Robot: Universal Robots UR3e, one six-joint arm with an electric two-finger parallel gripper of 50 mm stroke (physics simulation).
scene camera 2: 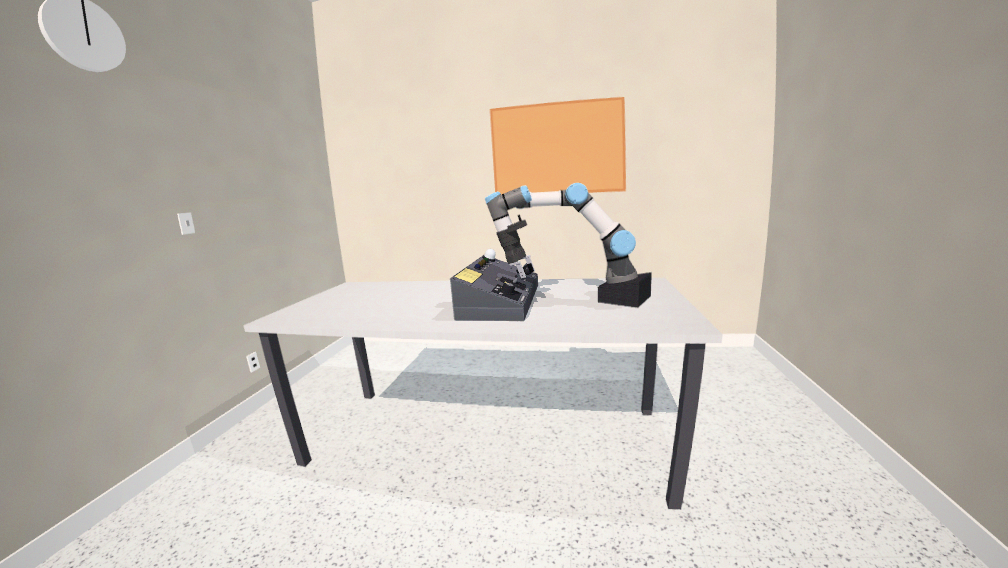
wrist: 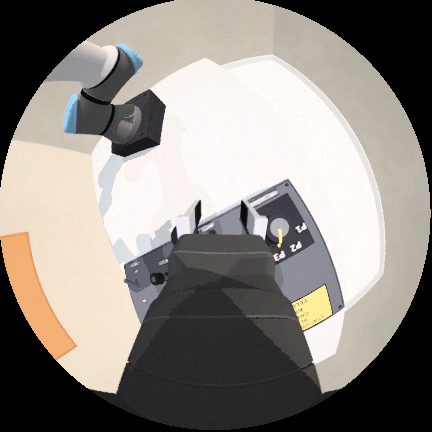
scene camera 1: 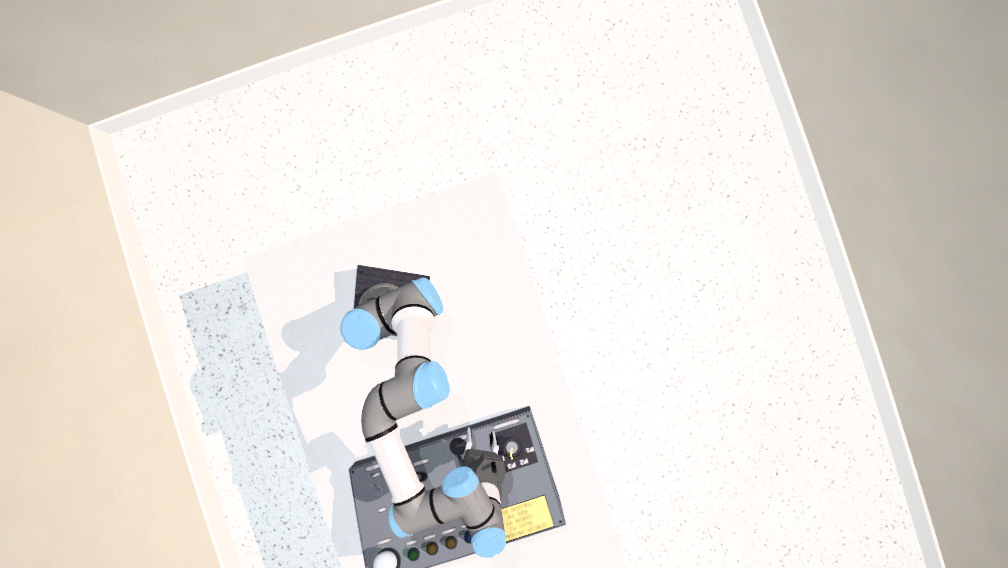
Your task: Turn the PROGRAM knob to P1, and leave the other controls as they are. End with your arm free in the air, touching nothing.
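Places are measured from the arm's base along level axes (x back, y right, z up), in metres.
Where they show: gripper, fingertip midpoint: [scene camera 2: 528, 274] [wrist: 220, 207] [scene camera 1: 480, 433]; arm's base at its link origin: [scene camera 2: 622, 279] [wrist: 126, 124].
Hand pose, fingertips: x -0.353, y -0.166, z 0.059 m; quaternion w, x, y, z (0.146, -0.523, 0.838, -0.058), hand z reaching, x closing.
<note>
Things, the pixels of their top centre, and the offset from my fingertips. "spot": a spot on its surface instead. Level surfaces: height alone.
- PROGRAM knob at its top centre: [wrist: 280, 227] [scene camera 1: 511, 448] dx -0.058, dy -0.064, dz -0.017 m
- P3 label at a spot on its surface: [wrist: 279, 256] spot: dx -0.108, dy -0.052, dz -0.036 m
- P2 label at a spot on its surface: [wrist: 296, 246] spot: dx -0.105, dy -0.085, dz -0.036 m
- P1 label at a spot on its surface: [wrist: 301, 228] spot: dx -0.083, dy -0.105, dz -0.044 m
- black ball knob at its top centre: [scene camera 1: 460, 459] dx -0.042, dy +0.058, dz +0.025 m
- small black knob at its top centre: [wrist: 152, 281] dx -0.074, dy +0.175, dz -0.006 m
- toggle lever at its top centre: [wrist: 126, 285] dx -0.080, dy +0.295, dz -0.013 m
- yellow label at a spot on its surface: [wrist: 316, 304] [scene camera 1: 538, 511] spot: dx -0.214, dy -0.091, dz +0.005 m
- white dome at a spot on its surface: [scene camera 1: 385, 560] [scene camera 2: 492, 251] spot: dx -0.226, dy +0.282, dz +0.048 m
- table at its surface level: dz -0.140 m
The PROGRAM knob [scene camera 1: 512, 447] [wrist: 280, 225] is a round grey-topped knob on the dark square of the sloped console [scene camera 1: 541, 483] [scene camera 2: 486, 312] [wrist: 320, 267]. In the wrist view its yellow pointer points at the P3 label [wrist: 279, 256]. The P2 label [wrist: 296, 246] and the P1 label [wrist: 301, 228] lie further round the dial. My gripper [scene camera 1: 481, 437] [scene camera 2: 525, 267] [wrist: 220, 207] is open and empty over the console's edge, between the PROGRAM knob and a black ball knob [scene camera 1: 457, 445]. The right finger is nearest the PROGRAM knob in the wrist view. Whether a finger touches anything, I cannot tell.
A small black knob [wrist: 157, 278] and a toggle lever [wrist: 131, 282] are on the console's other side. A yellow label [scene camera 1: 533, 517] [wrist: 316, 304], a white dome [scene camera 1: 385, 560] [scene camera 2: 490, 253] and coloured lamps [scene camera 1: 431, 548] are along its far side. My base block [scene camera 2: 624, 292] [wrist: 151, 120] stands on the table [scene camera 2: 338, 313].
</note>
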